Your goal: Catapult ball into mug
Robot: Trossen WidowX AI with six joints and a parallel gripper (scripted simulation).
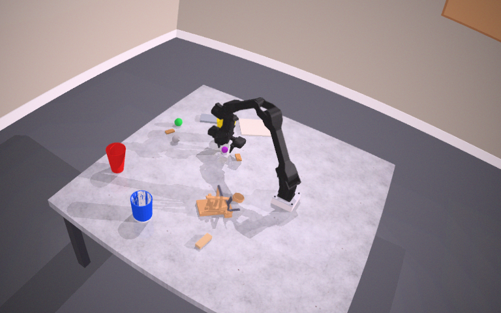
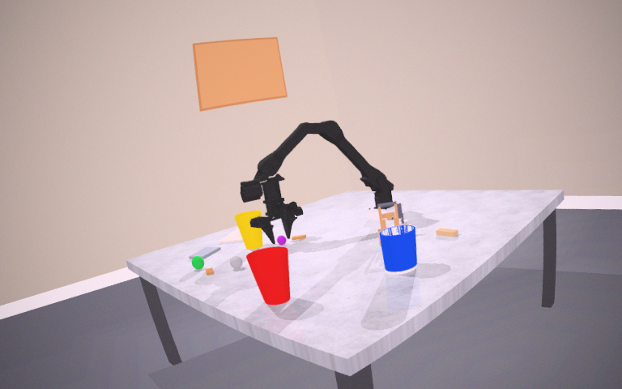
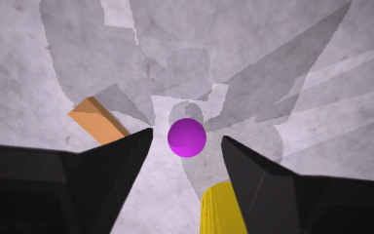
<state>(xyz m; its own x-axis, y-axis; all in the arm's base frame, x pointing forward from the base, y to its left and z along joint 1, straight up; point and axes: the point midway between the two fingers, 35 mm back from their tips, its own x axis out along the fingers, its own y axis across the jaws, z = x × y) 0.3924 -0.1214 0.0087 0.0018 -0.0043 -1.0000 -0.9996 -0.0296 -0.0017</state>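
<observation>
Right now the wooden catapult is 21 cm behind my gripper tip, 33 cm to the left of it and 4 cm above it. From my gripper tip the other things lie so: grey ball 24 cm ahead, 9 cm to the left, 1 cm above; purple ball right at my gripper tip; yellow cup 6 cm ahead, 9 cm to the right, 2 cm above.
</observation>
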